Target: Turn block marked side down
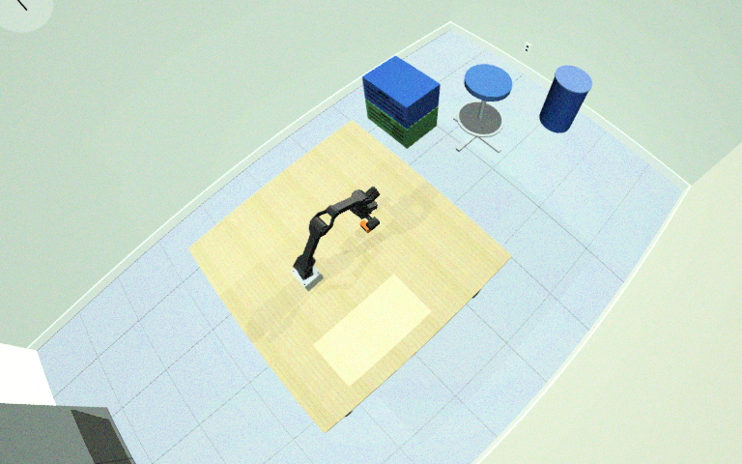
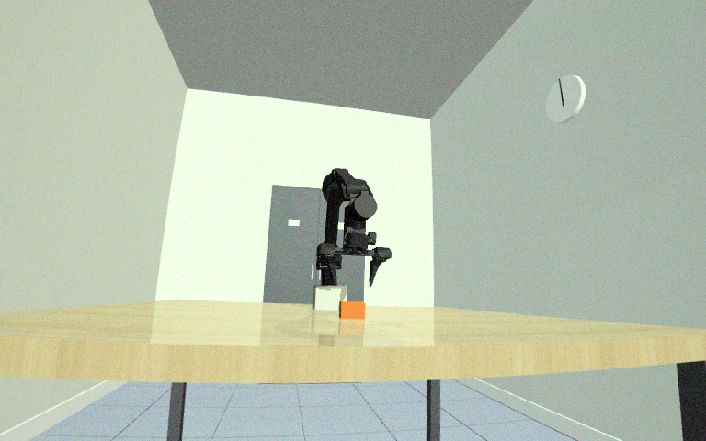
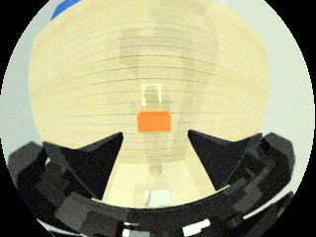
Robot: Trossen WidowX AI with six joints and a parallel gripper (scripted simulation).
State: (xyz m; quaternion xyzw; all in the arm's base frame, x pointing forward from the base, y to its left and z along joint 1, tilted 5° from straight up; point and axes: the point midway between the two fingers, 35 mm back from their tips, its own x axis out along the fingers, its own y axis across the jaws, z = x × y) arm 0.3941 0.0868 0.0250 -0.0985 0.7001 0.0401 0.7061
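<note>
The orange block lies 10 mm behind my gripper tip and 60 mm below it.
</note>
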